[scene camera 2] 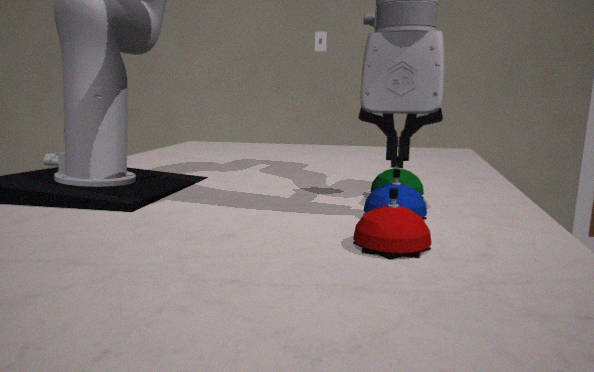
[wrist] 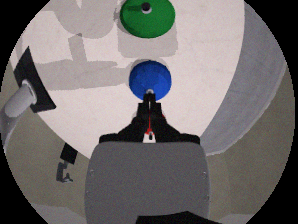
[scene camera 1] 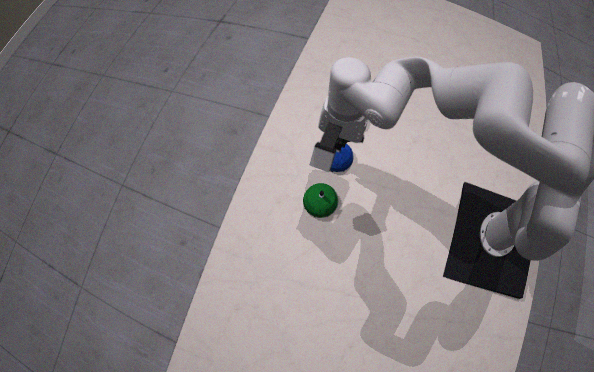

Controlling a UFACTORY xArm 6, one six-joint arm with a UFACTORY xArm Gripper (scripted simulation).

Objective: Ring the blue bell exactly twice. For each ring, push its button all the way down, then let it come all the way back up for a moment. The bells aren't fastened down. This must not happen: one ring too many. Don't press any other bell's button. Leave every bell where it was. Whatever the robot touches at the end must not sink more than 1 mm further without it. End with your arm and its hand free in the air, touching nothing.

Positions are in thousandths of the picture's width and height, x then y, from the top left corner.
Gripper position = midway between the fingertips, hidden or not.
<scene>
gripper: scene camera 2 669, 448; wrist 502, 453; scene camera 1 572, 391
</scene>
